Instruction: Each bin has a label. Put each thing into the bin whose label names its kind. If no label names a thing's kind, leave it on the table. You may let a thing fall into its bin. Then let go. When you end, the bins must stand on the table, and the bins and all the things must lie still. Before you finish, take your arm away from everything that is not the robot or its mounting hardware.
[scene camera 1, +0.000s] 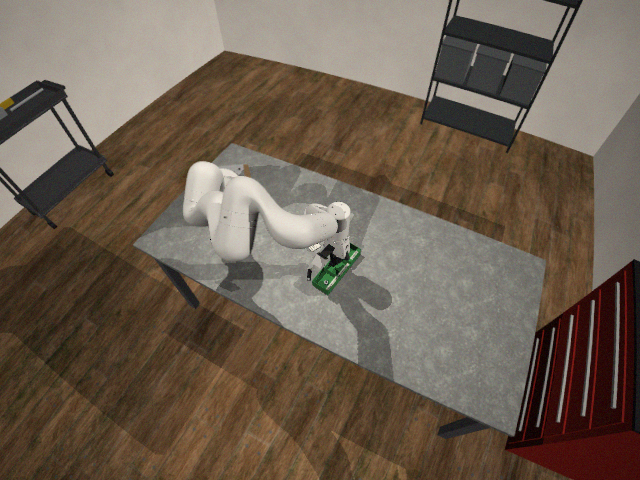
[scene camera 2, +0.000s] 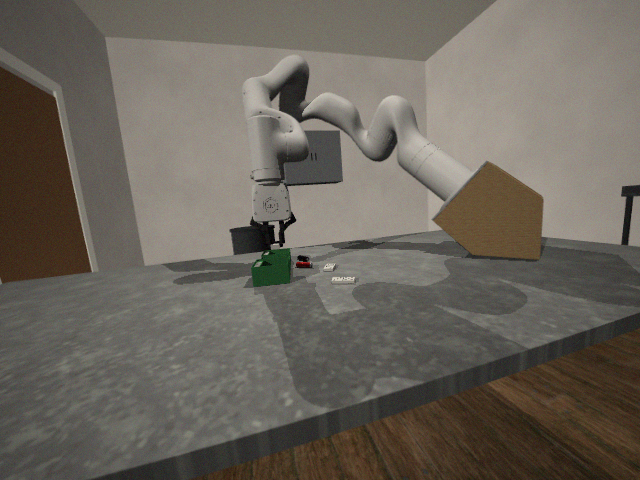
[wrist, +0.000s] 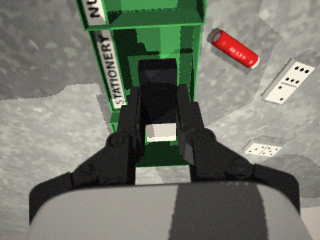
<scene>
My gripper (wrist: 159, 101) is 0.14 m from the lens. A red cylinder (wrist: 223, 41): 0.19 m from the lens.
</scene>
